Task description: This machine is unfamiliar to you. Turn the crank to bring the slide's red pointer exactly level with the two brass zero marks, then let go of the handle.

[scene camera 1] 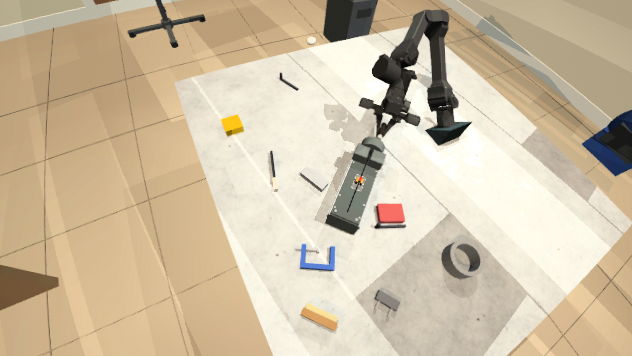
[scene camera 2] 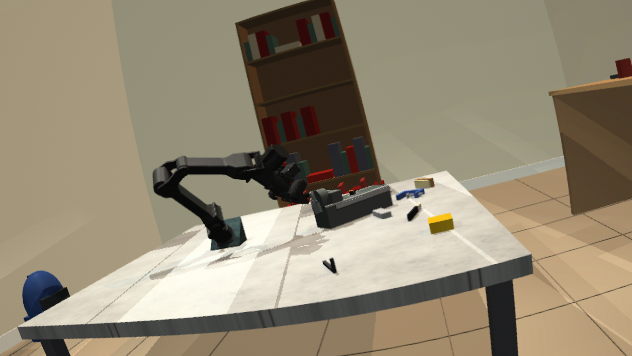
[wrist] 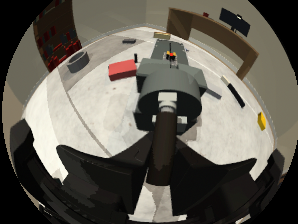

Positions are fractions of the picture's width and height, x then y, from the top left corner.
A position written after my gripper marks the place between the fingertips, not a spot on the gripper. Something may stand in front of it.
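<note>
There is a machine (wrist: 0.53, 0.33) that I can see. I can see my gripper (wrist: 0.54, 0.61) as well.
</note>
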